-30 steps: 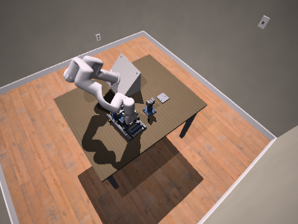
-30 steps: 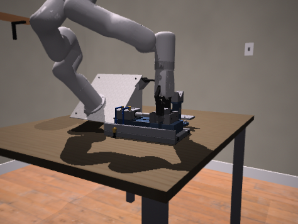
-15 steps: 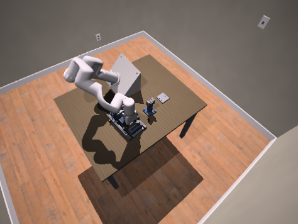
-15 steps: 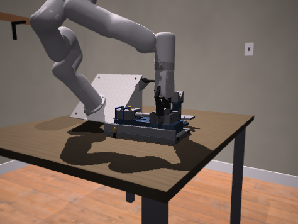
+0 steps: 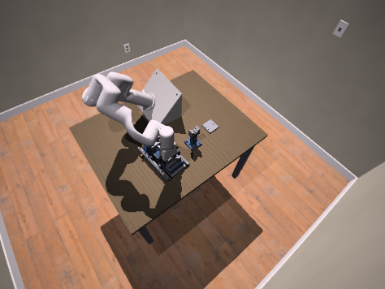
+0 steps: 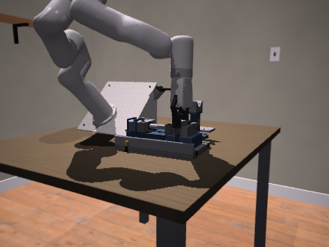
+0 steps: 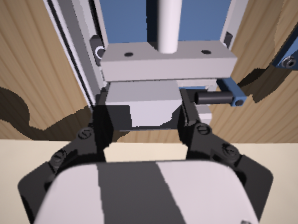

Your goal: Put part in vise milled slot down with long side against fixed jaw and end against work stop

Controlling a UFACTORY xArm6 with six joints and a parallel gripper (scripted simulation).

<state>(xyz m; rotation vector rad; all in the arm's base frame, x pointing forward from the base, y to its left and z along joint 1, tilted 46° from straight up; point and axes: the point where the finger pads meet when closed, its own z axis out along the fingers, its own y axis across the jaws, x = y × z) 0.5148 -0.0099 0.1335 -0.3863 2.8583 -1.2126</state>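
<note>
Now: the part 20 mm below my hand. Round my hand: moving jaw 40 mm behind, 30 mm below, 10 mm to the left; fixed jaw 30 mm to the left, 30 mm below, 20 mm ahead; work stop 60 mm to the left, 20 mm below, 20 mm behind.
</note>
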